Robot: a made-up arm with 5 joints. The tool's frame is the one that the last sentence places.
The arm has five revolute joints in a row. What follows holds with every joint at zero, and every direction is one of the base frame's. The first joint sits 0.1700 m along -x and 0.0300 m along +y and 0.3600 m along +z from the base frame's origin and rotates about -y. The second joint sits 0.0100 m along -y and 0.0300 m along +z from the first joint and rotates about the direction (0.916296, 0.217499, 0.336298). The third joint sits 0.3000 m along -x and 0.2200 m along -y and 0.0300 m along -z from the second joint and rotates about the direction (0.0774, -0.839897, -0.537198). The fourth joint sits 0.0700 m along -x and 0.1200 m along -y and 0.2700 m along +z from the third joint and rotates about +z. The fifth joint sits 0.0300 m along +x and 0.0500 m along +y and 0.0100 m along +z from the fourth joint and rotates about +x. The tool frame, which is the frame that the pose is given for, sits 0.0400 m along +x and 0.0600 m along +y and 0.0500 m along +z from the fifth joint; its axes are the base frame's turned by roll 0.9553, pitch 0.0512 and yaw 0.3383 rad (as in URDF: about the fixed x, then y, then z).
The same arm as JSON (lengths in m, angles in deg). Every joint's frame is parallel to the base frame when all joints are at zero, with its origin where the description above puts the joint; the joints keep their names.
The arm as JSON. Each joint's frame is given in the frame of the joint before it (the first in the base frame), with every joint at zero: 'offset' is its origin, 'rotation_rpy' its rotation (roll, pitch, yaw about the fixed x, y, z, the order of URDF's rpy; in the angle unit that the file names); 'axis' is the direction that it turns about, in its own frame. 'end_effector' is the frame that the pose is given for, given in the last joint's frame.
{"length_unit": "m", "angle_unit": "deg", "chain": [
  {"id": "joint 1", "offset": [-0.17, 0.03, 0.36], "rotation_rpy": [0.0, 0.0, 0.0], "axis": [0.0, -1.0, 0.0]},
  {"id": "joint 2", "offset": [0.0, -0.01, 0.03], "rotation_rpy": [0.0, 0.0, 0.0], "axis": [0.916296, 0.217499, 0.336298]},
  {"id": "joint 3", "offset": [-0.3, -0.22, -0.03], "rotation_rpy": [0.0, 0.0, 0.0], "axis": [0.0774, -0.839897, -0.537198]},
  {"id": "joint 4", "offset": [-0.07, -0.12, 0.27], "rotation_rpy": [0.0, 0.0, 0.0], "axis": [0.0, 0.0, 1.0]},
  {"id": "joint 5", "offset": [0.03, 0.05, 0.01], "rotation_rpy": [0.0, 0.0, 0.0], "axis": [1.0, 0.0, 0.0]}
], "end_effector": {"offset": [0.04, 0.06, 0.05], "rotation_rpy": [54.73, 2.93, 19.38]}}

